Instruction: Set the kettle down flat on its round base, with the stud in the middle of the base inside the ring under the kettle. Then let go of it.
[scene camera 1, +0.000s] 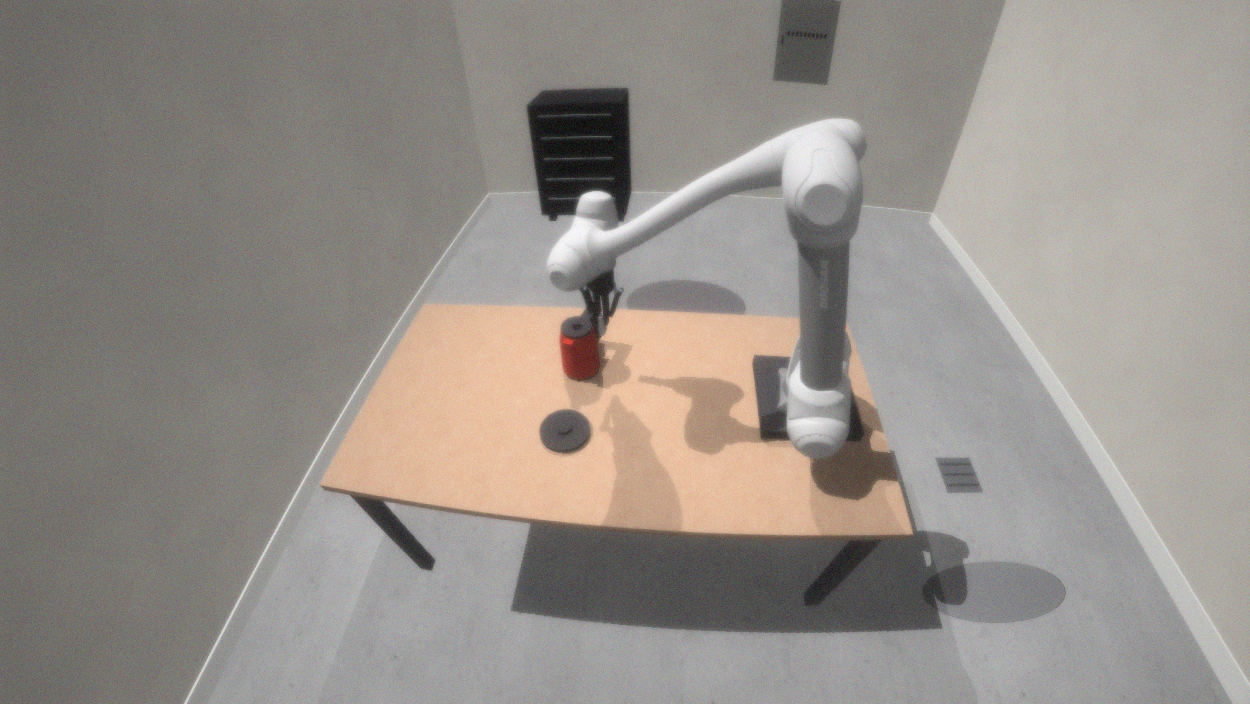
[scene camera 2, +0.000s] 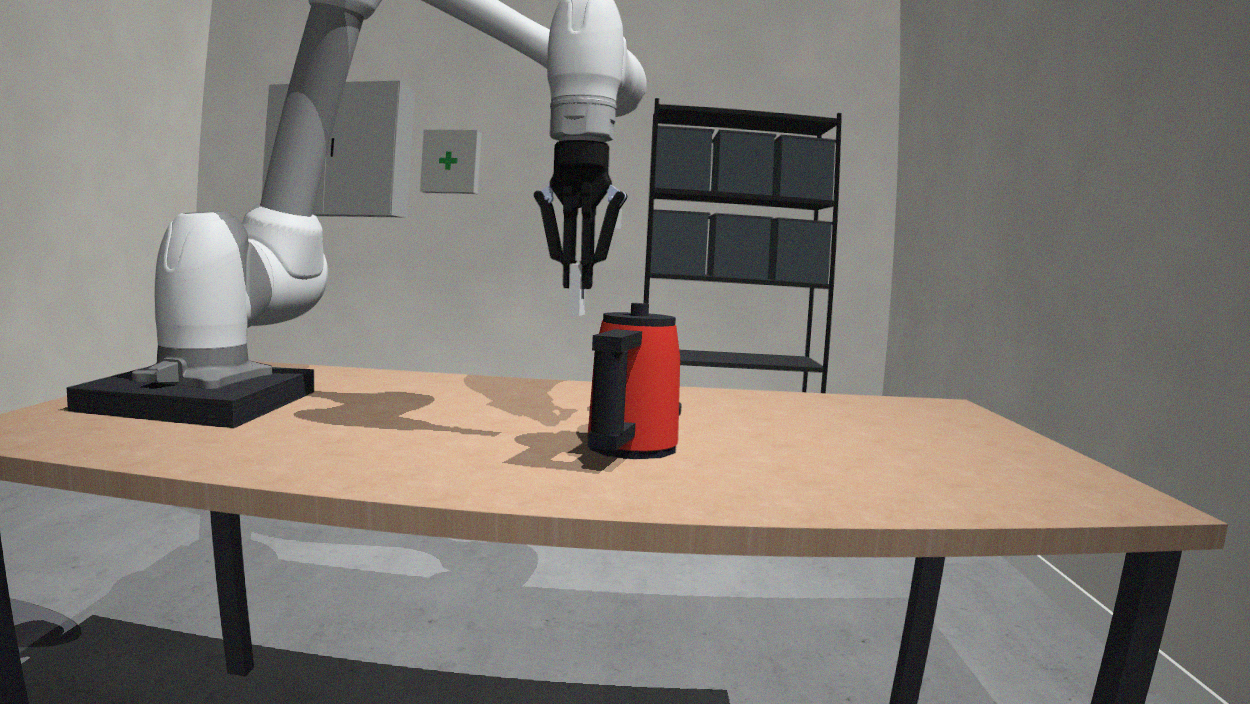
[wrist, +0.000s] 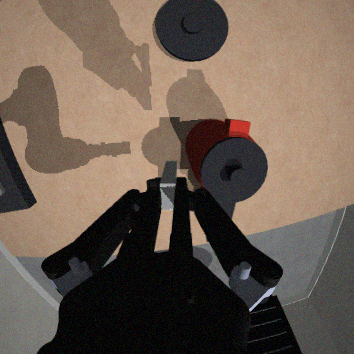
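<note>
The red kettle (scene camera 1: 579, 356) (scene camera 2: 654, 393) (wrist: 197, 142) stands upright on the table, off its base. Its dark lid (wrist: 250, 182) faces up; its black handle (scene camera 2: 609, 393) is on the side away from the base. The round dark base (scene camera 1: 551, 438) (wrist: 172, 40) lies flat on the table, apart from the kettle, with its stud (scene camera 1: 566, 429) (wrist: 192, 23) in the middle. The kettle's short spout (wrist: 239, 128) is on the side towards the base. The base does not show in scene camera 2; the ring under the kettle is hidden. My gripper (scene camera 2: 579, 299) (wrist: 171, 170) is shut and empty, beside the kettle and above its lid height.
The wooden table (scene camera 1: 472, 367) (scene camera 2: 874, 472) carries the arm's black mounting plate (scene camera 1: 773, 424) (scene camera 2: 148, 404) (wrist: 15, 192). A black drawer cabinet (scene camera 1: 579, 157) stands on the floor behind the table. A shelf rack (scene camera 2: 837, 174) with grey bins stands beyond the table in scene camera 2.
</note>
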